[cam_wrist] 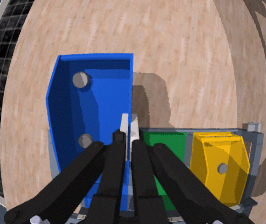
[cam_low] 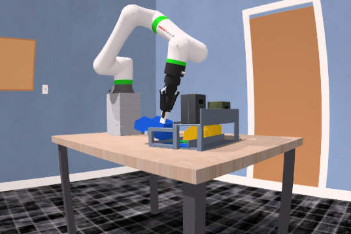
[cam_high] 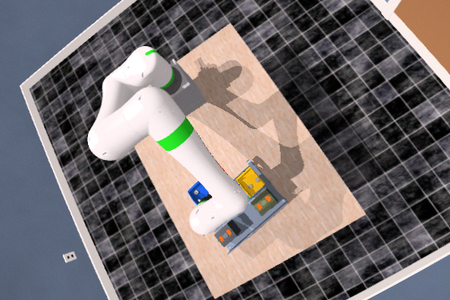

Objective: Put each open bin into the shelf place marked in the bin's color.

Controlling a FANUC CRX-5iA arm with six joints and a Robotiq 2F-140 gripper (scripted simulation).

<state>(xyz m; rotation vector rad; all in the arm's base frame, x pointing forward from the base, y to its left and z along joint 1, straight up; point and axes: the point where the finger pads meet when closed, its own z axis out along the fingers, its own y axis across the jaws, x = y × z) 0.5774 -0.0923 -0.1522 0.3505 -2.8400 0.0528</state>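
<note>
Right now my hand is 50 mm to the left of the blue bin and 40 mm above it. The rest, counted from my hand: yellow bin (200 mm to the left, 80 mm below, 60 mm ahead); dark box (210 mm ahead, 40 mm above).
</note>
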